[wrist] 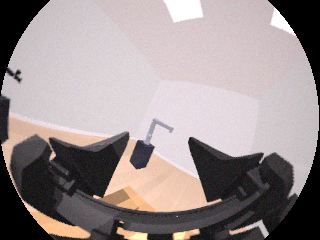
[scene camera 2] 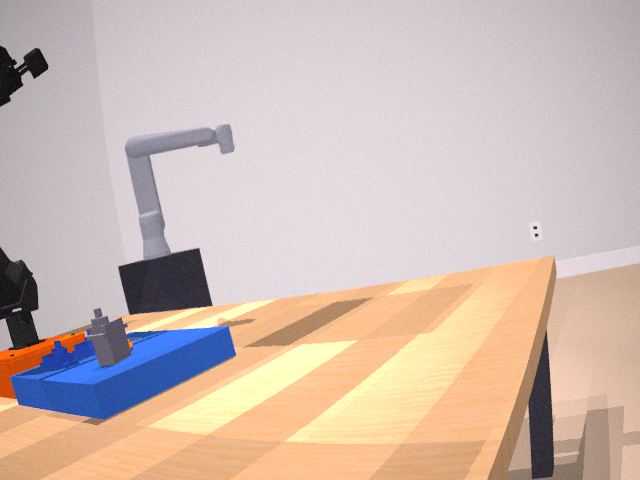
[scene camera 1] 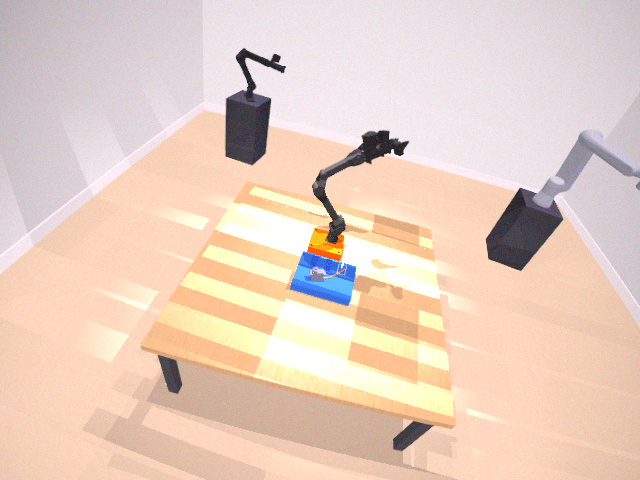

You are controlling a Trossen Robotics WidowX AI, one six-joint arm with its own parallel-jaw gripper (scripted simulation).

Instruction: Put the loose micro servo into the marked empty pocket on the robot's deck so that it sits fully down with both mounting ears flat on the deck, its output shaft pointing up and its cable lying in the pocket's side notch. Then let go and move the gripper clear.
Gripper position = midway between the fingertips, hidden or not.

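On the wrist view you'd see my gripper (wrist: 159, 138), which is open and holding nothing, but the grey micro servo is out of frame in the wrist view. Scene camera 2 does show that servo (scene camera 2: 111, 346), and it shows a blue deck (scene camera 2: 159, 361) too. Scene camera 1 gives me the deck (scene camera 1: 339, 288) as well.
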